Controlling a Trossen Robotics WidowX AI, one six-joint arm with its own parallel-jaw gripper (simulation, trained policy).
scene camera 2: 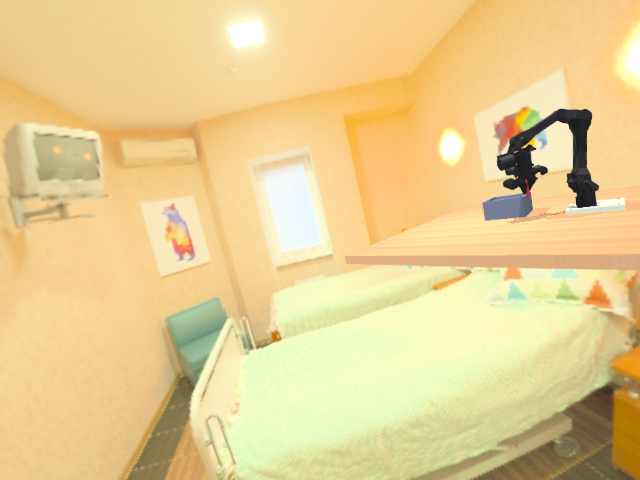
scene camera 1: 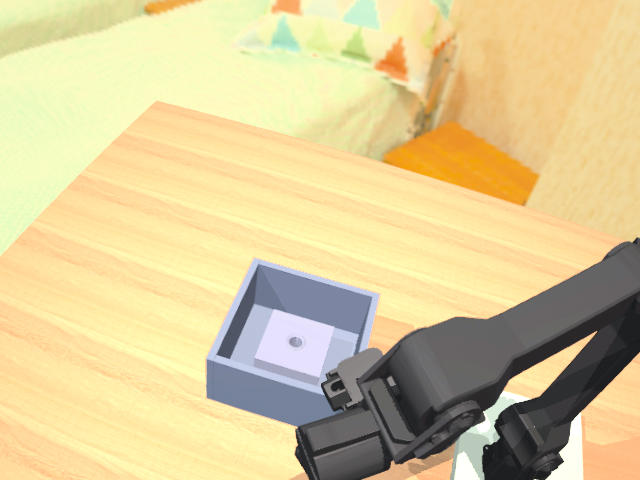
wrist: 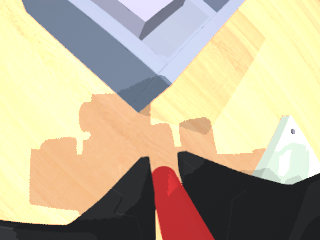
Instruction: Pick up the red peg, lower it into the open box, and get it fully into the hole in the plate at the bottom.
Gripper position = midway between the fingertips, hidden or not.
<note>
I see my gripper (scene camera 1: 366, 429), a blue-grey box (scene camera 1: 231, 379) and a pale plate (scene camera 1: 296, 347).
The blue-grey box also shows in scene camera 2 (scene camera 2: 518, 205) and in the wrist view (wrist: 138, 71). My gripper also shows in scene camera 2 (scene camera 2: 526, 193) and in the wrist view (wrist: 164, 163). Scene camera 2 misses the pale plate, which is hidden by the blue-grey box.
</note>
